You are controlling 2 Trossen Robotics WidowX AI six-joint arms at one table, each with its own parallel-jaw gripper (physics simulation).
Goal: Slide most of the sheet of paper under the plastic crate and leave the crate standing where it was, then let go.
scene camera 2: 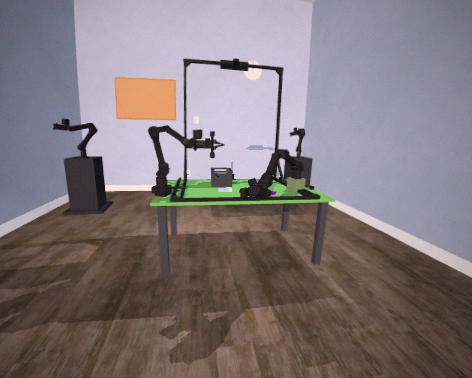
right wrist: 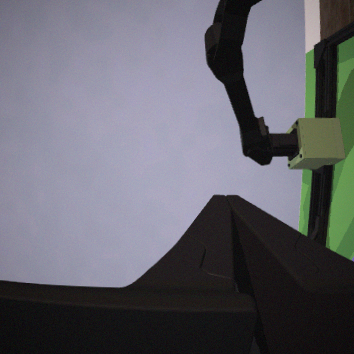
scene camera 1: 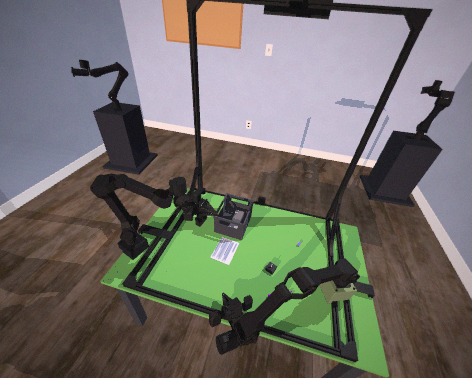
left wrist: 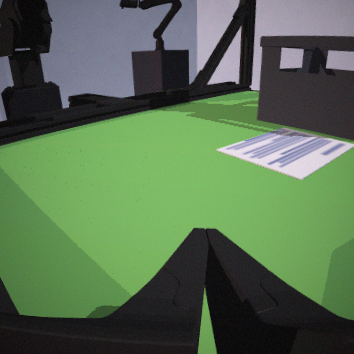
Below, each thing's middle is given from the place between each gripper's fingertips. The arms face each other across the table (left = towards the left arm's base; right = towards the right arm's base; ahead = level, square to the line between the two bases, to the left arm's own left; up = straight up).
The white sheet of paper [left wrist: 292, 152] is 250 mm behind my left hand, 50 mm to the right of it and 40 mm below it. The rest, counted from my left hand: dark plastic crate [scene camera 1: 221, 222] 440 mm behind, 40 mm to the right, 20 mm above.
Right now my right hand is 80 mm past the white sheet of paper, 30 mm to the right of it and 340 mm above it. From my right hand the other things lie so: dark plastic crate (280 mm behind, 30 mm to the left, 270 mm below).
